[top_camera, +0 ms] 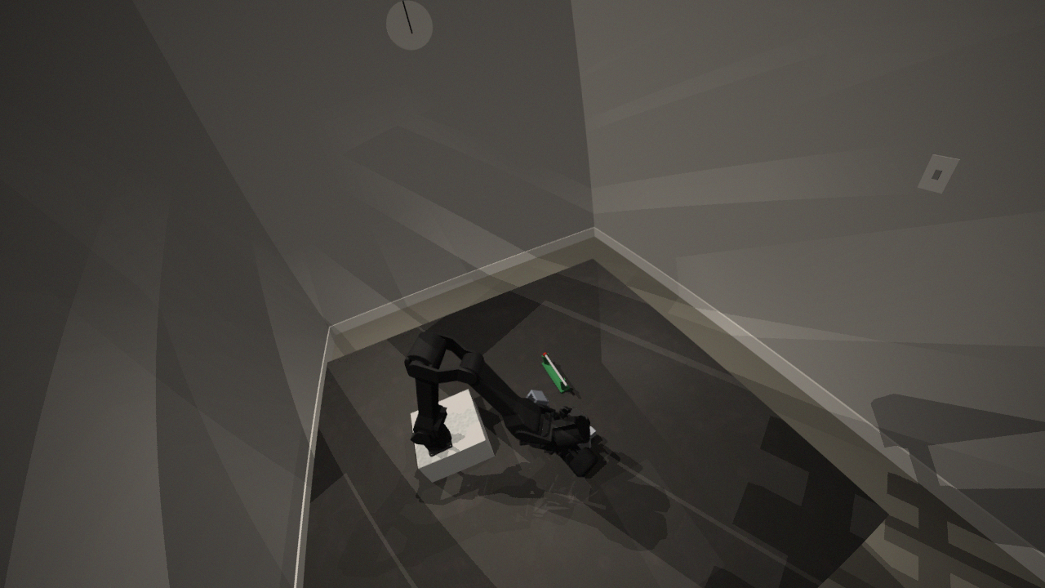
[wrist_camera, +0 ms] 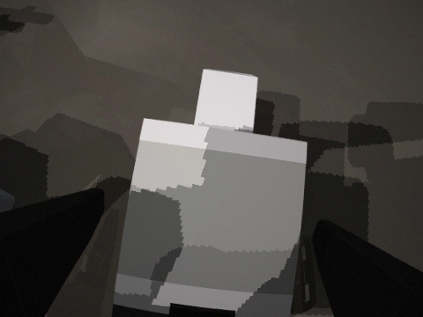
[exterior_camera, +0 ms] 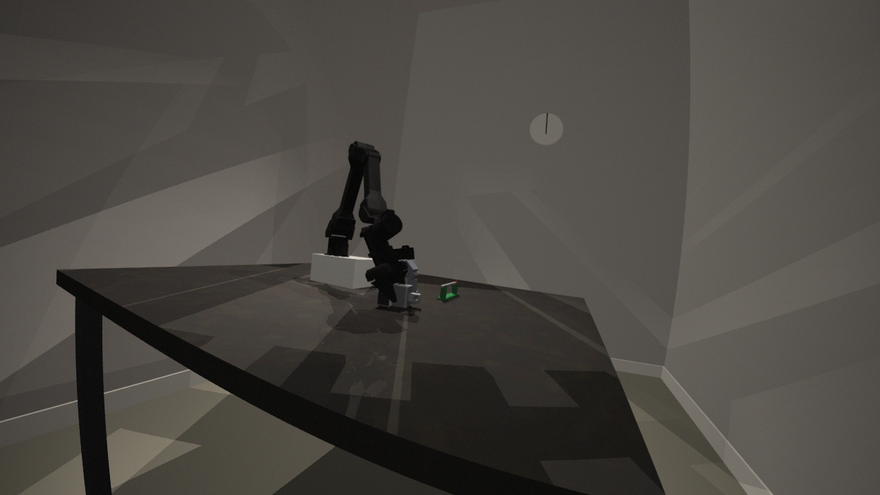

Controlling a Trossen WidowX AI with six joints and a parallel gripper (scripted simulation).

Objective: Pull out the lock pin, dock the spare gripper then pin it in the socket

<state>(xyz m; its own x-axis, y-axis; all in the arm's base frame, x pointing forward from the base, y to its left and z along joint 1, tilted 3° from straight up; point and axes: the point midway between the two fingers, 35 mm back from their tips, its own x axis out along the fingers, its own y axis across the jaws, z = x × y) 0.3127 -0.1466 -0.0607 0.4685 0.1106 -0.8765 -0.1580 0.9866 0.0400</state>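
My gripper tip is 140 mm to the right of the grey mount, 60 mm past it and 40 mm below it. The rest, counted from my gripper tip: spare gripper (10 mm above); green cradle (250 mm to the left, 60 mm ahead, 10 mm above).
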